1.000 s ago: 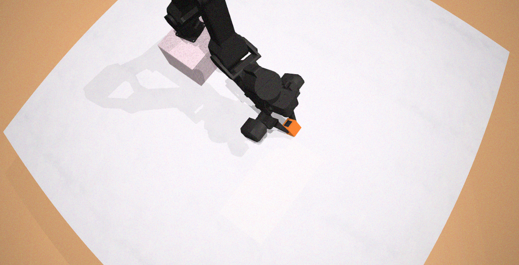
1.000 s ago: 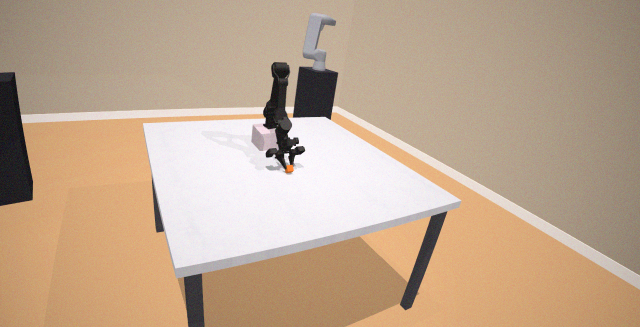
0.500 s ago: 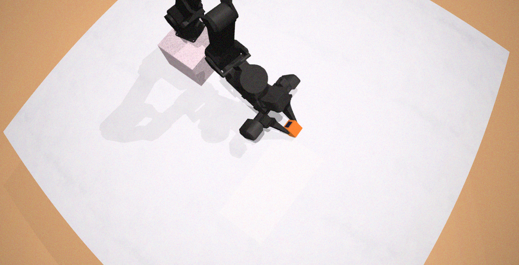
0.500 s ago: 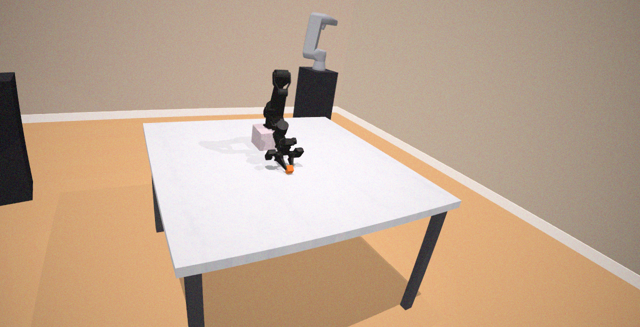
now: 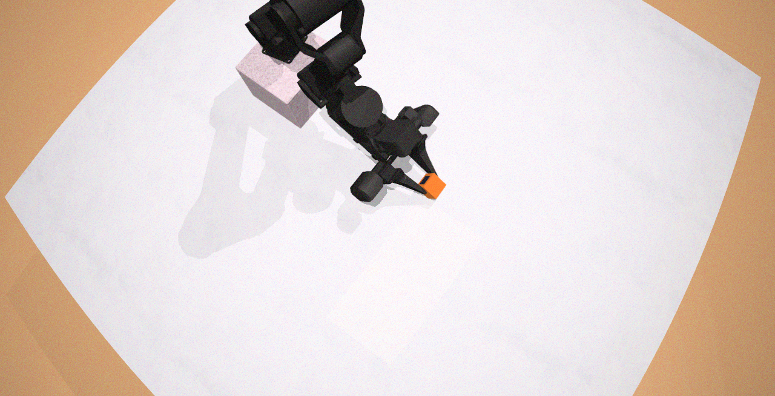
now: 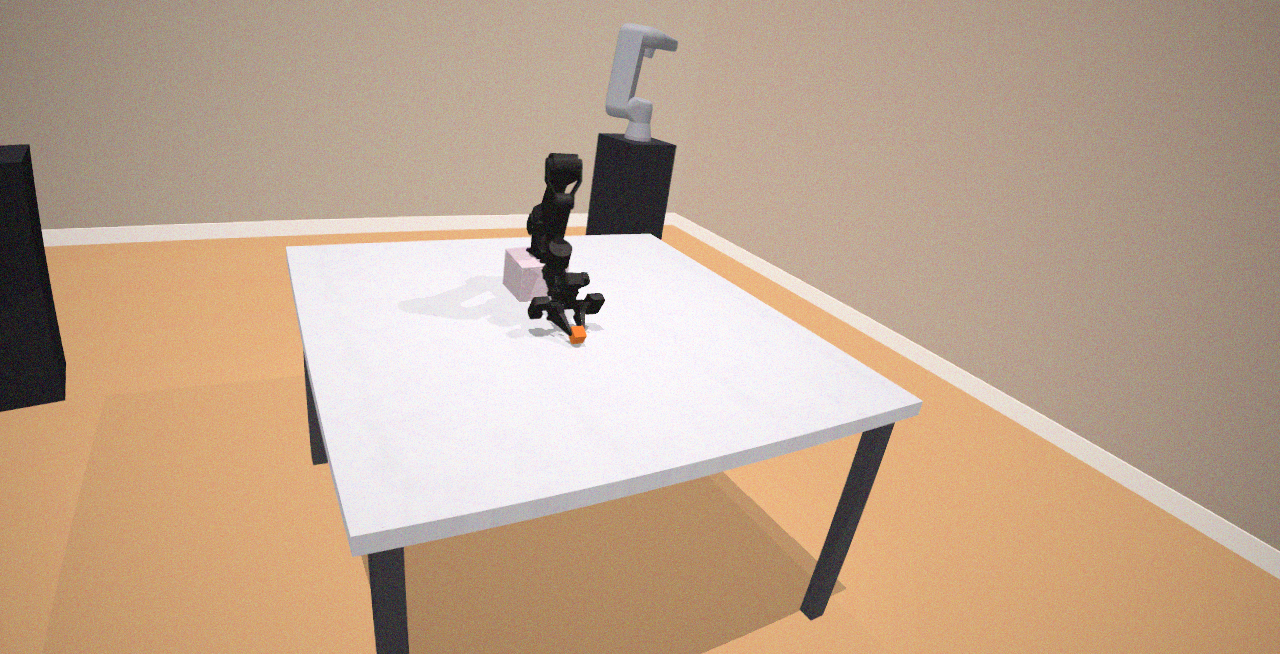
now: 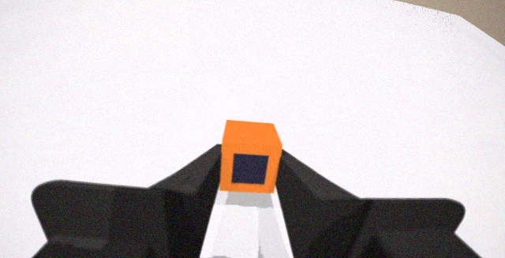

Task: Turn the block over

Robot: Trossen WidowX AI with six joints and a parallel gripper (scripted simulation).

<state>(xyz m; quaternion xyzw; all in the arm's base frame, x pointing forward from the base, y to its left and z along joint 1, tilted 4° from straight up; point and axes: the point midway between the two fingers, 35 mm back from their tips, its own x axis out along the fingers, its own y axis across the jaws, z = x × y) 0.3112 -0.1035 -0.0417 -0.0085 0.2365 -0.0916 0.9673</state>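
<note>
Right now my gripper tip is 10 mm past the block.
</note>
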